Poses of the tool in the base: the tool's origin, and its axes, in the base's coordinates. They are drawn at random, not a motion.
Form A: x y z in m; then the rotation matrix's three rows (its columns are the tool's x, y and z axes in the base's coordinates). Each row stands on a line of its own.
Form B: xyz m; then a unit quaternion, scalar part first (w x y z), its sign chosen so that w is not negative. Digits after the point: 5 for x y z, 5 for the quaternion.
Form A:
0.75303 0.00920 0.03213
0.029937 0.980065 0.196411
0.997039 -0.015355 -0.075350
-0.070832 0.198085 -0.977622
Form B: 0.75303 0.00920 0.03213 0.09612 0.71115 0.69504 0.04415
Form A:
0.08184 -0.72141 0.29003
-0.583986 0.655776 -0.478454
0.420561 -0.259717 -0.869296
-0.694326 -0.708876 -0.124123
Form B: 0.08184 -0.72141 0.29003 0.08969 0.44717 0.60175 -0.65566
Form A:
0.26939 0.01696 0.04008
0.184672 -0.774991 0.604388
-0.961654 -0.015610 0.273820
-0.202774 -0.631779 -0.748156
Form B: 0.26939 0.01696 0.04008 0.32439 -0.69793 0.62207 -0.14386
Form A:
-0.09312 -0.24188 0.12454
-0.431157 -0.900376 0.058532
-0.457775 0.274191 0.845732
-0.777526 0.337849 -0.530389
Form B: -0.09312 -0.24188 0.12454 0.27957 -0.45416 0.74762 0.39578
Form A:
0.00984 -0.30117 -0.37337
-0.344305 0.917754 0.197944
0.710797 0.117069 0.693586
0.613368 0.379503 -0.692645
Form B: 0.00984 -0.30117 -0.37337 0.14153 -0.55481 -0.73383 -0.36558
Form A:
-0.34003 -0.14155 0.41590
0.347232 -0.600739 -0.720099
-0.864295 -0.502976 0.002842
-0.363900 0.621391 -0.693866
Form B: -0.34003 -0.14155 0.41590 0.19390 0.79751 -0.45925 -0.33981
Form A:
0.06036 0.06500 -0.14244
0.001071 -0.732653 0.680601
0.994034 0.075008 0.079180
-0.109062 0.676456 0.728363
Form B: 0.06036 0.06500 -0.14244 0.67165 0.22232 0.29393 0.64271
